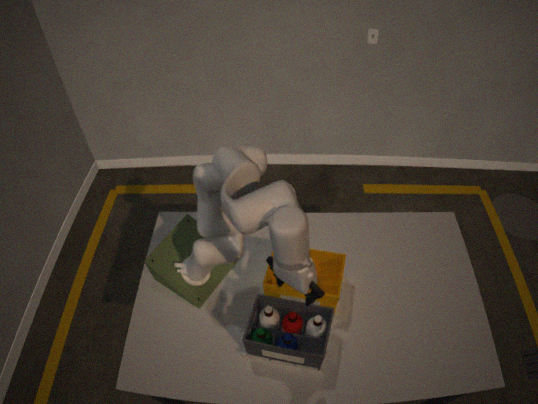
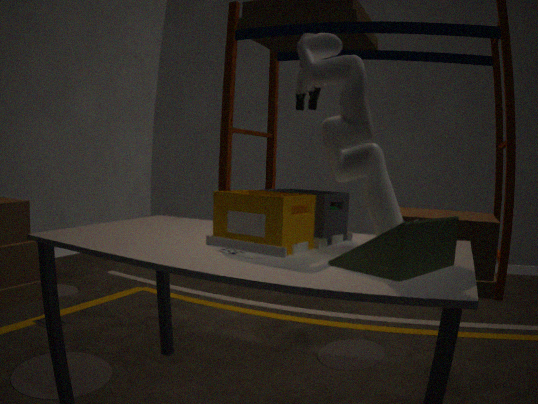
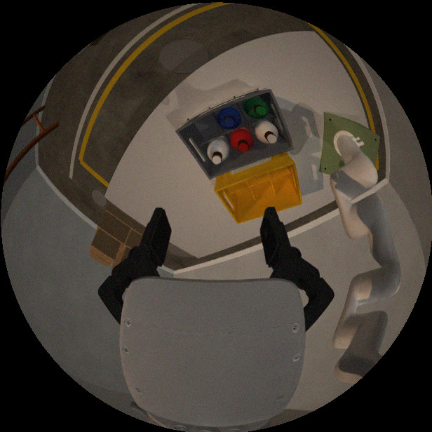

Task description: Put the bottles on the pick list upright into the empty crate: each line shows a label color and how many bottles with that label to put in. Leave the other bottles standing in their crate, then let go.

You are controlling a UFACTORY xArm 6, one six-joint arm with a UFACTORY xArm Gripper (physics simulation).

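Seen in the pictures: gripper, fingertip midpoint: (image 1: 296, 292) (image 2: 305, 109); arm's base, origin of the base link: (image 1: 195, 271).
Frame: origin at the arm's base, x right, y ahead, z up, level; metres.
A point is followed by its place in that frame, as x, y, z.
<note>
A grey crate (image 1: 313, 358) {0.474, 0.376, 0.074} (image 2: 334, 225) {0.280, 0.200, 0.005} (image 3: 250, 162) holds upright bottles: one white (image 1: 269, 317) {0.286, 0.261, 0.066} (image 3: 266, 131), one red (image 1: 292, 323) {0.326, 0.335, 0.066} (image 3: 242, 140), another white (image 1: 316, 326) {0.356, 0.413, 0.067} (image 3: 217, 150), one green (image 1: 261, 336) {0.363, 0.221, 0.087} (image 3: 257, 107) and one blue (image 1: 287, 342) {0.401, 0.302, 0.086} (image 3: 229, 118). The cell beside the blue bottle is empty. A yellow crate (image 1: 330, 257) {0.097, 0.530, 0.089} (image 2: 297, 227) {0.079, 0.301, 0.019} (image 3: 237, 176) stands beside it, with dividers and no bottles visible inside. My gripper (image 1: 295, 290) {0.384, 0.327, 0.417} (image 2: 306, 107) {0.384, 0.327, 0.417} (image 3: 214, 218) is open and empty, high above the crates, fingers pointing down. No pick list is readable.
A green base plate (image 1: 200, 295) {0.098, 0.007, -0.037} (image 2: 405, 255) {-0.234, -0.016, 0.004} (image 3: 370, 137) lies under the arm's foot on the white table (image 1: 400, 300) {0.287, 0.803, -0.060} (image 2: 150, 237) {0.135, 0.832, -0.060} (image 3: 160, 200). A tall orange and blue rack (image 2: 226, 125) and cardboard boxes (image 2: 12, 220) (image 3: 107, 240) stand beyond the table.
</note>
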